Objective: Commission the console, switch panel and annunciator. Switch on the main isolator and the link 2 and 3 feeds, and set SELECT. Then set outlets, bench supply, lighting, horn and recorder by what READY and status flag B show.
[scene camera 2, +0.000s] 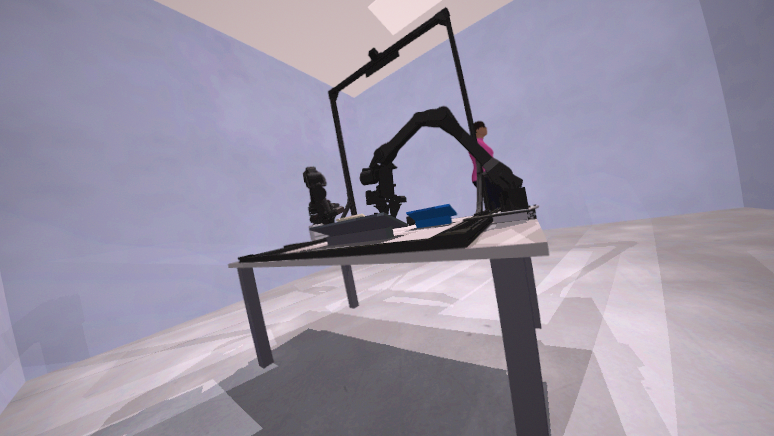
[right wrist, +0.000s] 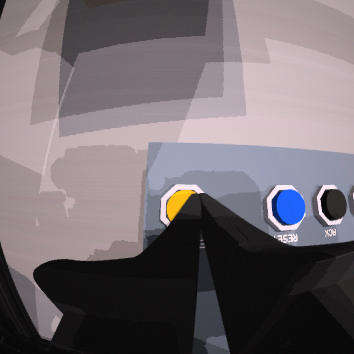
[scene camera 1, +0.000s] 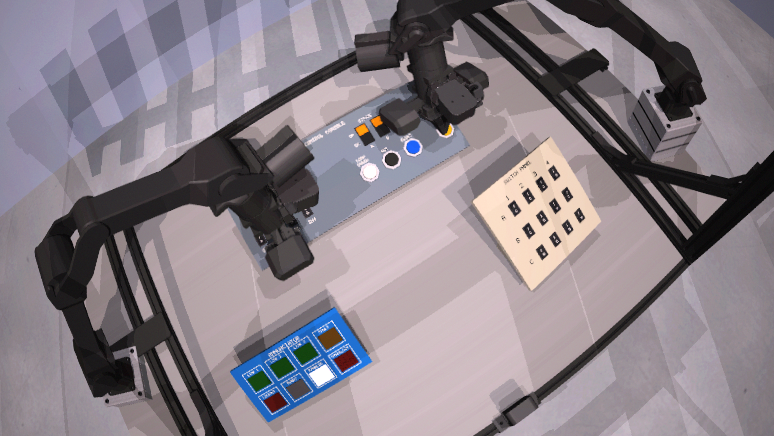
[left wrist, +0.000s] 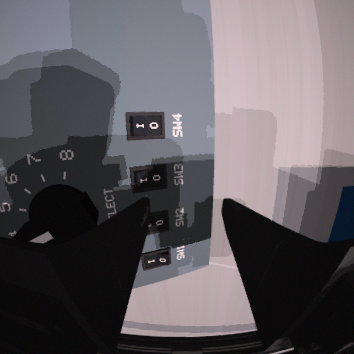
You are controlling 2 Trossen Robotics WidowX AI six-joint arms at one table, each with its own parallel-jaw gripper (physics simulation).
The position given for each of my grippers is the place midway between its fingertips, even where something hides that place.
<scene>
I see my left gripper (scene camera 1: 287, 235), my right gripper (scene camera 1: 443, 133) and an SELECT knob (left wrist: 58, 212).
My left gripper also shows in scene camera 2 (scene camera 2: 389, 222) and in the left wrist view (left wrist: 185, 204). My right gripper is seen too in the right wrist view (right wrist: 197, 199).
</scene>
